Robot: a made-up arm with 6 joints. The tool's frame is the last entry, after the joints.
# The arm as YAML. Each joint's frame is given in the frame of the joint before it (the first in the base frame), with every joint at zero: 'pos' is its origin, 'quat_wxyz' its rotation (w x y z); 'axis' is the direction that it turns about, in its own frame. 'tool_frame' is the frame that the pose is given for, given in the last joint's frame.
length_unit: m
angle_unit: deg
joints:
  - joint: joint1
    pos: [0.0, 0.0, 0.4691]
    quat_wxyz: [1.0, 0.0, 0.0, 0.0]
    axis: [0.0, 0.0, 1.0]
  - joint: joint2
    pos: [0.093, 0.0, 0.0]
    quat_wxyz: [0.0, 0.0, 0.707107, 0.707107]
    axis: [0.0, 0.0, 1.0]
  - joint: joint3
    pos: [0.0, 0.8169, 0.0]
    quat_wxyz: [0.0, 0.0, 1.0, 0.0]
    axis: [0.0, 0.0, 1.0]
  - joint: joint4
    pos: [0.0, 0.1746, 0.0]
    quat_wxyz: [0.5, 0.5, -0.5, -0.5]
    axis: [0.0, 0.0, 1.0]
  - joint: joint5
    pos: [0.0, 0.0, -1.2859]
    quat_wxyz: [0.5, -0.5, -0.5, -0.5]
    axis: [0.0, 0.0, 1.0]
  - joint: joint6
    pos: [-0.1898, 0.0, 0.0]
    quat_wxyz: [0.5, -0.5, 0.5, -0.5]
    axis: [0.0, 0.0, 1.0]
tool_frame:
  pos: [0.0, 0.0, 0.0]
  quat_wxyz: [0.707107, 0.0, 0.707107, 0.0]
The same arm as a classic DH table. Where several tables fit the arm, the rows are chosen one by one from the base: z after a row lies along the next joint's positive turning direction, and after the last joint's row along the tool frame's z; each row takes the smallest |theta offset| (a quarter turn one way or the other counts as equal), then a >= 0, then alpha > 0; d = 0 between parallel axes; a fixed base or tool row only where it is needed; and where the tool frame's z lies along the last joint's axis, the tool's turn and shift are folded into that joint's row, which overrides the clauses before.
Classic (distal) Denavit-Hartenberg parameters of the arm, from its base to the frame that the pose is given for. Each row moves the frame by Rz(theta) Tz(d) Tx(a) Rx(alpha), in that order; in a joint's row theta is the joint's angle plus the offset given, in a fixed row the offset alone. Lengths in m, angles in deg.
joint1: a 0.093; alpha -90; d 0.4691; theta_offset 0
joint2: a 0.8169; alpha 180; d 0; theta_offset -90
joint3: a 0.1746; alpha -90; d 0; theta_offset 0
joint4: a 0; alpha 90; d -1.2859; theta_offset 0
joint5: a 0; alpha -90; d 0; theta_offset 0
joint6: a 0; alpha 90; d -0.1898; theta_offset 90
tool (fixed): a 0; alpha 0; d 0; theta_offset -90

